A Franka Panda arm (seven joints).
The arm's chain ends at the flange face. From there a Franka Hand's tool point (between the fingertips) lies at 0.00 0.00 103.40 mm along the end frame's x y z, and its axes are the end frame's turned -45 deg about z.
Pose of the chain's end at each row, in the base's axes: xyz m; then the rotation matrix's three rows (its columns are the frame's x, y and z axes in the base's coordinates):
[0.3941, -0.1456, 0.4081], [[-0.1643, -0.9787, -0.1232], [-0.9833, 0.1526, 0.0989], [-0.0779, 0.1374, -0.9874]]
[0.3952, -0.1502, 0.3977], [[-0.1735, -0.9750, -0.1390], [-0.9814, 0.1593, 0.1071], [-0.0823, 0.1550, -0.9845]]
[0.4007, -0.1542, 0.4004], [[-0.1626, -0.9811, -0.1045], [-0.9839, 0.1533, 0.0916], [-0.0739, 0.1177, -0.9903]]
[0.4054, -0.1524, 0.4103], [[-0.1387, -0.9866, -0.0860], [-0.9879, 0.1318, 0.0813], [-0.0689, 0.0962, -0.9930]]
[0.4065, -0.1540, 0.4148], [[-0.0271, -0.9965, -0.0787], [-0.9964, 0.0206, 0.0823], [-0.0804, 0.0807, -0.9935]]
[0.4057, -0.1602, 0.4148], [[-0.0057, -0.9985, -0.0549], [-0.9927, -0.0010, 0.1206], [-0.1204, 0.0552, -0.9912]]
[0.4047, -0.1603, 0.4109], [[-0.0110, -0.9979, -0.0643], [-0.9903, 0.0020, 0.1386], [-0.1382, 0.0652, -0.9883]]
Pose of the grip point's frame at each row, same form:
[0.3814, -0.1354, 0.3060], [[0.5759, -0.8082, -0.1232], [-0.8032, -0.5874, 0.0989], [-0.1522, 0.0421, -0.9874]]
[0.3808, -0.1391, 0.2959], [[0.5667, -0.8121, -0.1390], [-0.8066, -0.5813, 0.1071], [-0.1678, 0.0514, -0.9845]]
[0.3899, -0.1447, 0.2980], [[0.5788, -0.8087, -0.1045], [-0.8041, -0.5873, 0.0916], [-0.1355, 0.0310, -0.9903]]
[0.3965, -0.1440, 0.3076], [[0.5996, -0.7957, -0.0860], [-0.7917, -0.6054, 0.0813], [-0.1167, 0.0193, -0.9930]]
[0.3984, -0.1455, 0.3121], [[0.6855, -0.7238, -0.0787], [-0.7191, -0.6900, 0.0823], [-0.1139, 0.0002, -0.9935]]
[0.4000, -0.1477, 0.3123], [[0.7020, -0.7101, -0.0549], [-0.7012, -0.7027, 0.1206], [-0.1242, -0.0461, -0.9912]]
[0.3981, -0.1460, 0.3087], [[0.6978, -0.7134, -0.0643], [-0.7017, -0.6988, 0.1386], [-0.1438, -0.0516, -0.9883]]

